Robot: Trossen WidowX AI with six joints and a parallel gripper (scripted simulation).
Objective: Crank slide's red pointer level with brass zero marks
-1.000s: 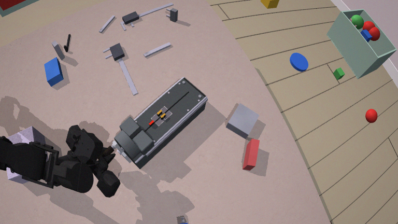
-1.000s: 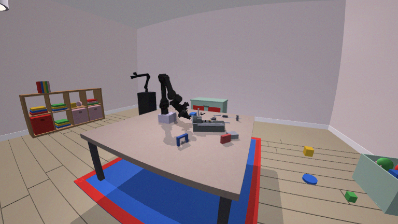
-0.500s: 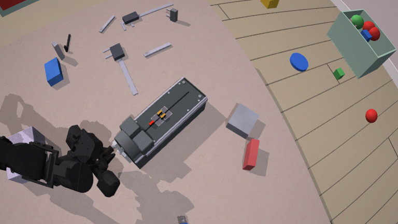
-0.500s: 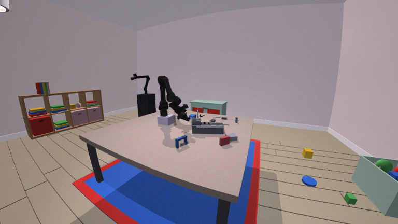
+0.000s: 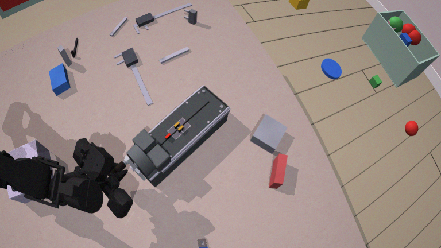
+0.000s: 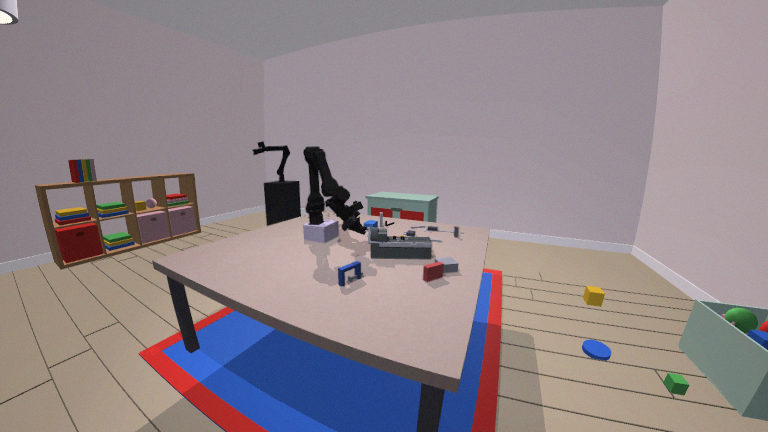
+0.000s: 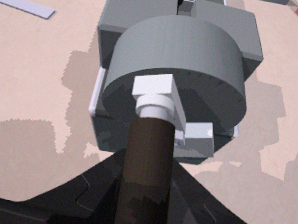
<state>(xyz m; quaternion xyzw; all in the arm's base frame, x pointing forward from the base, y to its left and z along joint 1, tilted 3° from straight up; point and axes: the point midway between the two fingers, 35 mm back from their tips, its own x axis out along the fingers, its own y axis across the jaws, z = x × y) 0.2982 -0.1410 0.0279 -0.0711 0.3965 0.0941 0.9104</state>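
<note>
Right now my gripper tip is 2 cm below the dark brown crank handle and 2 cm past it. Also, from my gripper tip: red pointer 13 cm ahead, 2 cm to the left, 1 cm below; then red block 32 cm ahead, 18 cm to the right, 7 cm below; then grey block 36 cm ahead, 8 cm to the right, 8 cm below.
</note>
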